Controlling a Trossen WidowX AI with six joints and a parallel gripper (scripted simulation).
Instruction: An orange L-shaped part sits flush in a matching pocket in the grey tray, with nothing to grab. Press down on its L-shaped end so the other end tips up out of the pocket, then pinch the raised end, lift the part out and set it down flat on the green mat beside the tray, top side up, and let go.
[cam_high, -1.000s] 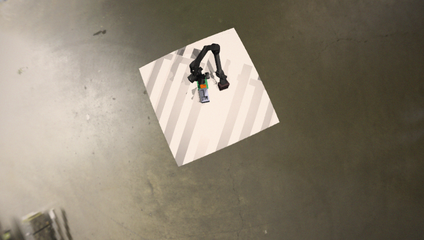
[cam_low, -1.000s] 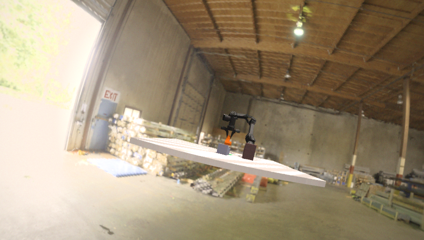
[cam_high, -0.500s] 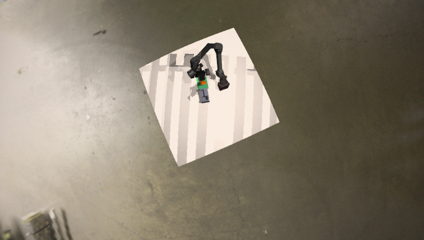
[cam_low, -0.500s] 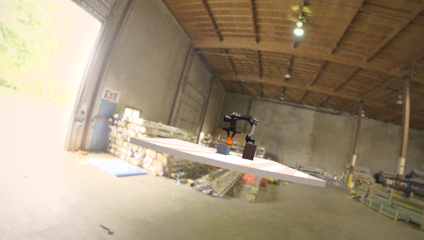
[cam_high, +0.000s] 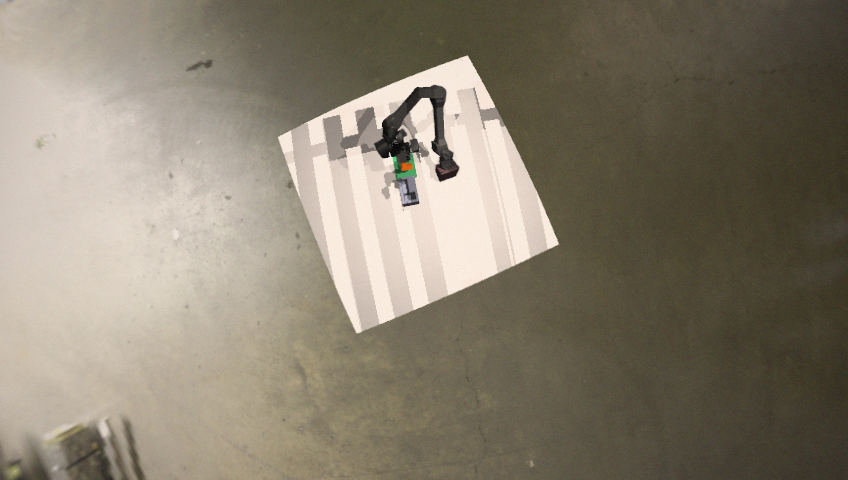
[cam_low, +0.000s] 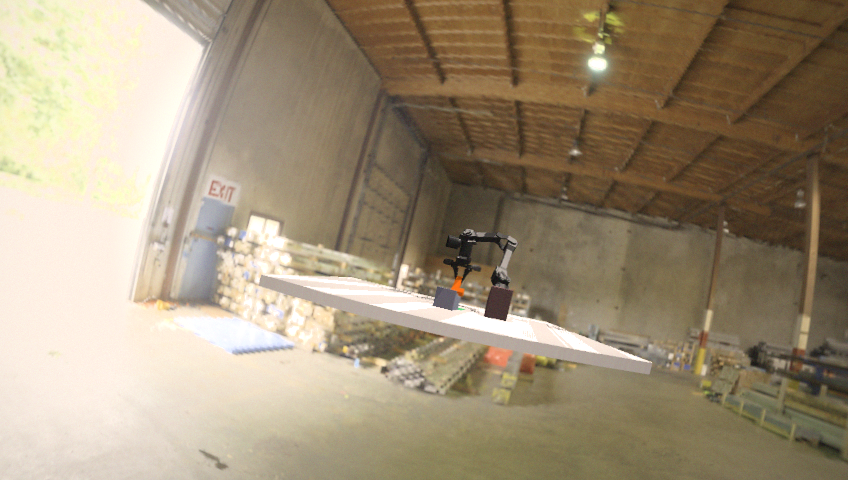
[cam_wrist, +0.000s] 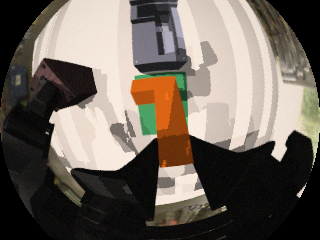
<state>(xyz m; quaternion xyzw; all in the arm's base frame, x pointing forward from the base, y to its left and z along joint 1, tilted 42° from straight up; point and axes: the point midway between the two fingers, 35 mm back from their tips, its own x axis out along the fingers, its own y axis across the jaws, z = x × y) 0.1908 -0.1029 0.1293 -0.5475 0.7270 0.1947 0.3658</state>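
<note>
Now: the green mat 14 cm below my gripper tip, 2 cm to the left of it and 1 cm ahead of it. From my gripper tip the other things lie so: orange L-shaped part: 4 cm to the left, 3 cm below.
</note>
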